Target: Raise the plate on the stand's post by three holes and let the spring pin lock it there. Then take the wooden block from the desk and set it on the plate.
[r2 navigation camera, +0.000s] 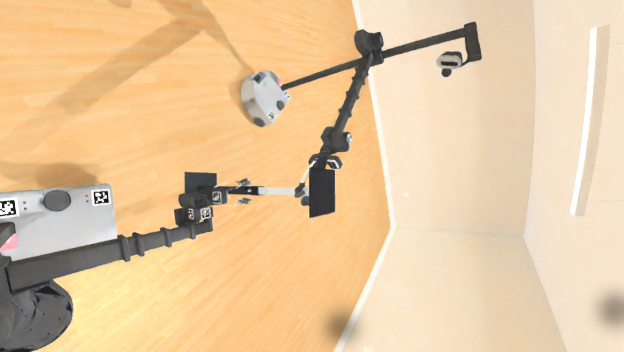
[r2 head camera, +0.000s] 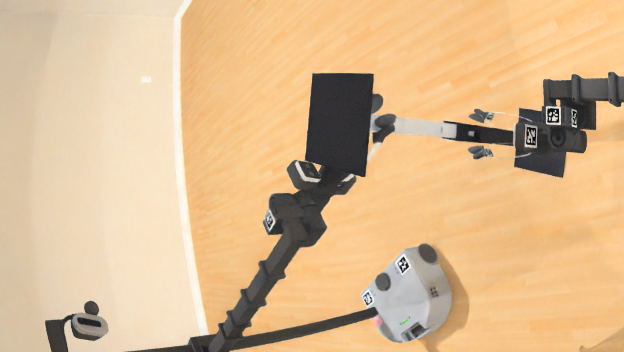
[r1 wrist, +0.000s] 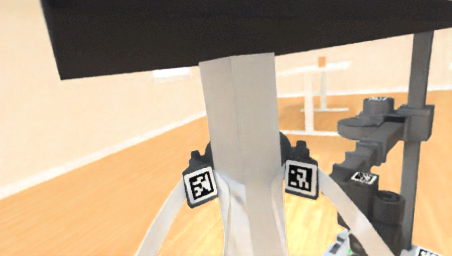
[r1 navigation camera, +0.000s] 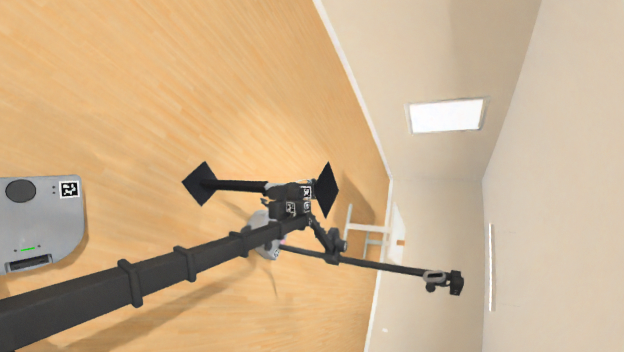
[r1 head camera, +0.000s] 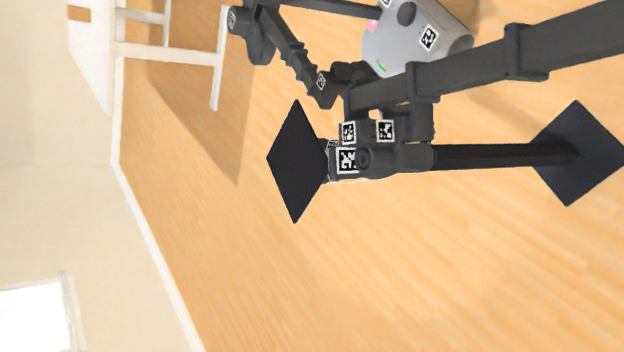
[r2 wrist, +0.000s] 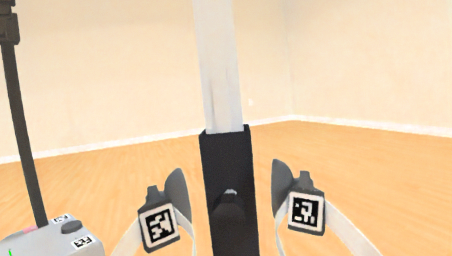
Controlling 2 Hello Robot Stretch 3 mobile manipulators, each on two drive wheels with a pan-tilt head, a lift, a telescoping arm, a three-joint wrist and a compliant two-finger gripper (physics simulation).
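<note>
The black square plate (r1 head camera: 296, 160) (r1 navigation camera: 327, 190) (r1 wrist: 200, 35) (r2 head camera: 340, 125) (r2 navigation camera: 322, 192) tops the stand's white post (r1 wrist: 242, 100) (r2 head camera: 420, 126) (r2 wrist: 217, 65), which rises from a black sleeve (r1 head camera: 480, 156) (r2 wrist: 225, 150). The spring pin (r2 head camera: 471, 133) (r2 wrist: 230, 194) protrudes from the sleeve's face; its seating in a hole cannot be seen. The r1 gripper (r1 wrist: 247, 147) is shut on the white post just under the plate. The r2 gripper (r2 head camera: 477, 134) (r2 wrist: 230, 182) is open, its fingers apart on either side of the sleeve at pin height. The wooden block (r1 head camera: 80, 14) (r1 navigation camera: 400, 243) (r1 wrist: 321, 62) lies on the white desk (r1 head camera: 90, 40) (r1 wrist: 295, 71).
The stand's black base (r1 head camera: 595, 175) (r1 navigation camera: 200, 192) (r2 head camera: 540, 165) rests on the wood floor. The r1 base (r2 head camera: 410, 295) (r2 navigation camera: 265, 97) and the r2 base (r1 head camera: 400, 40) stand at different sides of the stand. Both arms reach in to it. The desk is beyond, by a wall.
</note>
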